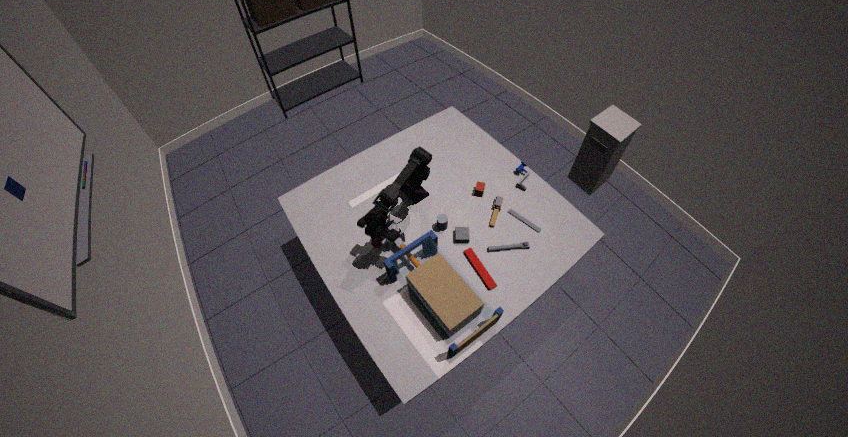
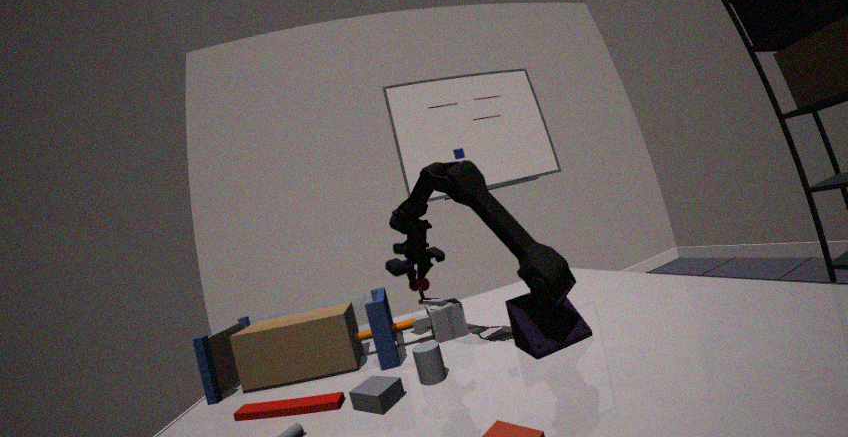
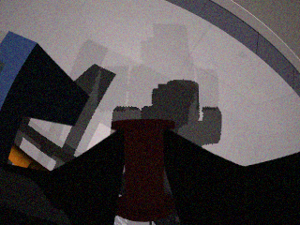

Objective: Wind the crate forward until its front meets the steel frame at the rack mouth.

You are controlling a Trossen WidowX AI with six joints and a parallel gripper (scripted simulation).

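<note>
Right now the winch handle with red knob is 60 mm to the left of my gripper tip, 40 mm below it and 20 mm behind it. Round my gripper tip: grey block: 370 mm to the left, 200 mm ahead, 130 mm below; then blue frame: 120 mm ahead, 90 mm to the left, 40 mm below; then grey winch: 120 mm below, 110 mm to the left, 50 mm behind.
</note>
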